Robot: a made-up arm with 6 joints.
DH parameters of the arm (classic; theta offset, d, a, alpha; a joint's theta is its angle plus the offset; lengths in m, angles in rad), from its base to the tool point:
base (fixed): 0 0.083 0 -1.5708
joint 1: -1.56 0 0.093 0
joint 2: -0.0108 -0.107 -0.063 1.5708
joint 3: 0 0.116 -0.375 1.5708
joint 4: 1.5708 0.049 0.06 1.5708
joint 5: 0 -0.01 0.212 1.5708
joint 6: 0 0.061 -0.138 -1.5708
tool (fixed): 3.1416 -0.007 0 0
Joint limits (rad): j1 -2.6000..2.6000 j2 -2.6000..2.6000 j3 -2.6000..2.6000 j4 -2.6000..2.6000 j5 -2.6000..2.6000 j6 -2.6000..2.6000
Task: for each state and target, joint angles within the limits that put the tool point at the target. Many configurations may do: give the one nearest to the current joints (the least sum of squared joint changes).
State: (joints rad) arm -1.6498 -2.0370 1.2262 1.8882 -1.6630 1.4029
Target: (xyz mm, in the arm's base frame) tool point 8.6 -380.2 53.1
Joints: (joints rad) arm -1.8448 -2.2667 2.1431 2.0395 -1.8964 0.5461
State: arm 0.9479 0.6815 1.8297 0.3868 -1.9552 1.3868
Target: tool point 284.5 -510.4 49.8
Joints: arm 1.1104 0.7471 2.3298 0.3417 -2.1083 1.3100
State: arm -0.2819 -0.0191 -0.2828 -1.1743 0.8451 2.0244
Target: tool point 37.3 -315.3 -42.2
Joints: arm -0.5272 -0.4581 -0.3331 -1.8834 0.8380 2.2753
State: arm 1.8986 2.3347 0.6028 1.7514 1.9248 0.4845
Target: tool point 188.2 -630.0 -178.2
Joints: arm 2.6000 2.6000 1.0330 1.1231 1.5296 0.5197
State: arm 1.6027 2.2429 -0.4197 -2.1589 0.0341 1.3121
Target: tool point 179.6 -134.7 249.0
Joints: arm 1.3497 2.1156 -0.3167 -2.3572 0.3645 1.3401
